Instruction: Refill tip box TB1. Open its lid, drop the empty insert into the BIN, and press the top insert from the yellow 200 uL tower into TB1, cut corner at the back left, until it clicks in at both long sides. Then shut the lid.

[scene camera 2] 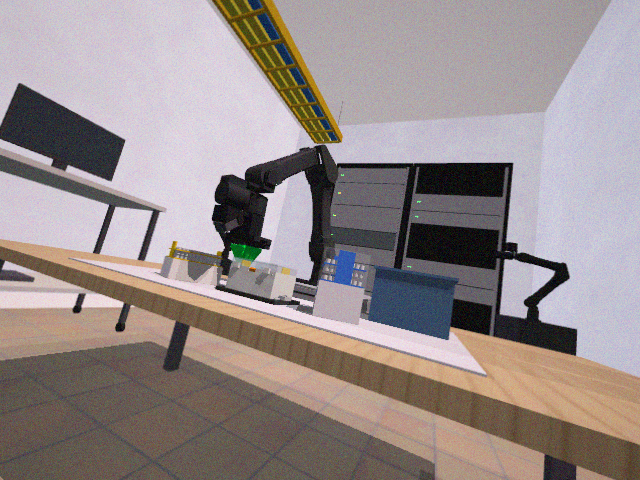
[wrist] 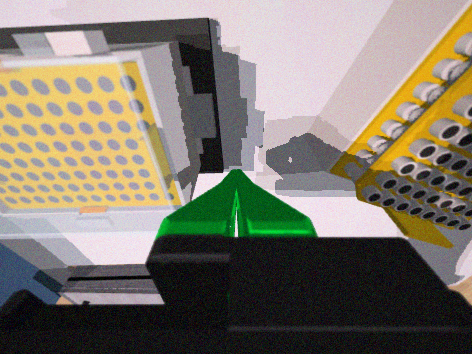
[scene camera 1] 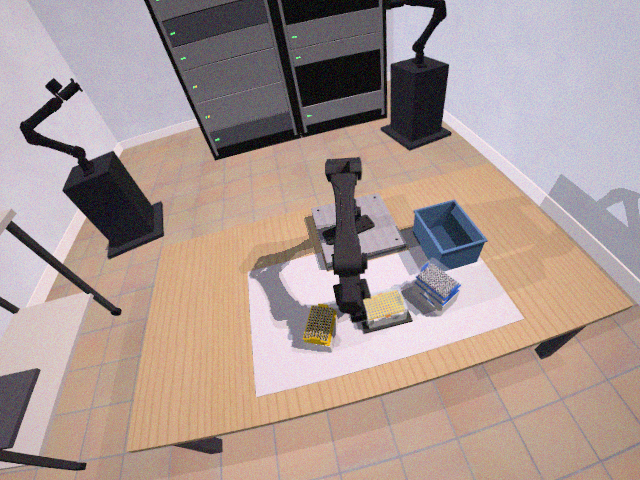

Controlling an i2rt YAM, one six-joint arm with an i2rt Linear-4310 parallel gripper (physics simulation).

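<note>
TB1 (scene camera 1: 388, 316) (scene camera 2: 253, 283) (wrist: 165, 95) sits on a dark holder, its clear lid down. The yellow insert (scene camera 1: 384, 304) (wrist: 72, 154) shows through the lid, its holes without tips. The yellow 200 uL tower (scene camera 1: 320, 324) (scene camera 2: 190, 267) (wrist: 425, 165) stands left of TB1 in scene camera 1, filled with tips. The blue BIN (scene camera 1: 464, 257) (scene camera 2: 412, 304) (wrist: 21, 274) is at the back right. My gripper (scene camera 2: 246, 253) (wrist: 236, 177) is shut and empty, low between TB1 and the yellow tower, near TB1's side. Its green fingertips are hidden in scene camera 1.
A blue tip tower (scene camera 1: 437, 283) (scene camera 2: 345, 268) stands between TB1 and the BIN. A grey base plate (scene camera 1: 385, 232) carries the arm behind the white mat (scene camera 1: 289, 369). The wooden table (scene camera 1: 191, 330) extends around the mat. Two other arms stand on pedestals beyond the table.
</note>
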